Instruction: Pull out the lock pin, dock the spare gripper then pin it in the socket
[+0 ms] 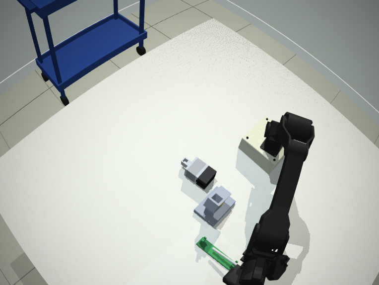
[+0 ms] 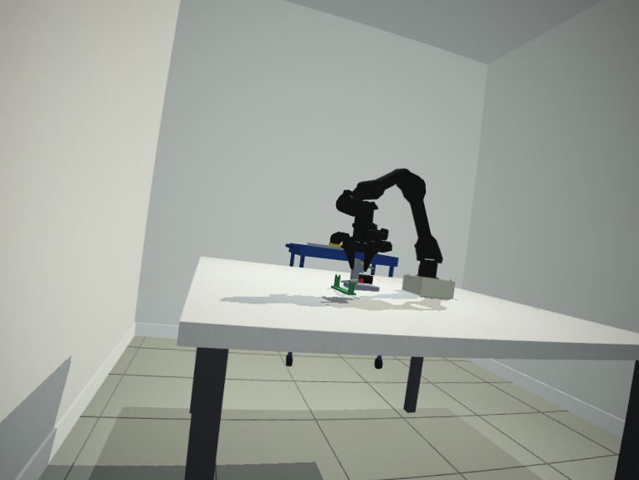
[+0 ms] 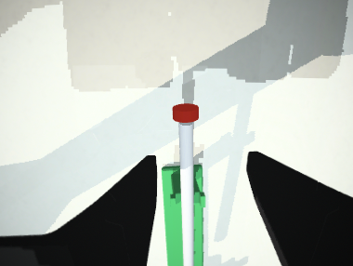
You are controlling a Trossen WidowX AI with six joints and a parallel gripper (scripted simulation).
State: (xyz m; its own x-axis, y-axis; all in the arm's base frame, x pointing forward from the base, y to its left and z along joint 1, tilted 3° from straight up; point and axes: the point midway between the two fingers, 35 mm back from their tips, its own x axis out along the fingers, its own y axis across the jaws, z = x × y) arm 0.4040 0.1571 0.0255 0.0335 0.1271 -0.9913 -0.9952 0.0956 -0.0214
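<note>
The green holder lies 10 mm behind my gripper tip, 100 mm to the right of it and 60 mm below it. The rest, counted from my gripper tip: spare gripper: 200 mm behind, 320 mm to the right, 60 mm below; grey mount: 130 mm behind, 200 mm to the right, 30 mm below.
</note>
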